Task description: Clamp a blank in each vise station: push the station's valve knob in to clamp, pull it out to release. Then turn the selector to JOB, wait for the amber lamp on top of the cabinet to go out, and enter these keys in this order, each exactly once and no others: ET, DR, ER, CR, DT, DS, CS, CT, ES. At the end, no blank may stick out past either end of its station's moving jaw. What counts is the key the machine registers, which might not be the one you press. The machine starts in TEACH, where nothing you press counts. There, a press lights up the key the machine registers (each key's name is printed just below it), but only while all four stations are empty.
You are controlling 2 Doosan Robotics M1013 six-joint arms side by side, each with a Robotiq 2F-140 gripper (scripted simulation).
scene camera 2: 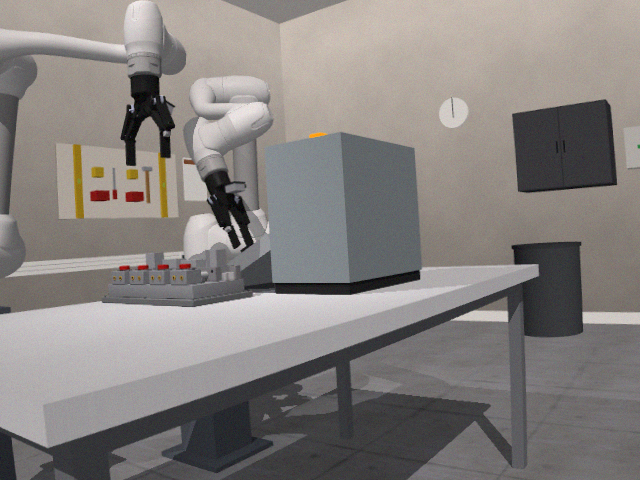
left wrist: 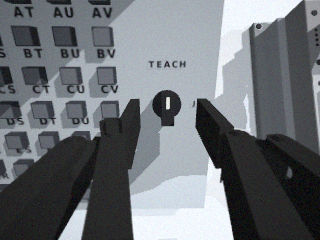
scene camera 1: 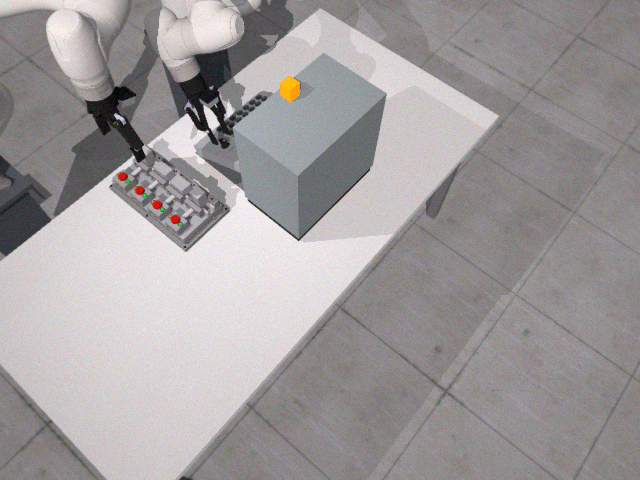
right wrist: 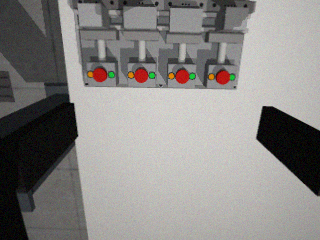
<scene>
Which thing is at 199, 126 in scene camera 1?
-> The left gripper.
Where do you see a key panel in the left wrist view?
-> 151, 53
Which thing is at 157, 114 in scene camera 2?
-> The right gripper.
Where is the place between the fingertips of the right gripper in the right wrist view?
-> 168, 121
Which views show the left gripper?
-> Scene camera 2, the left wrist view and scene camera 1 only.
</scene>
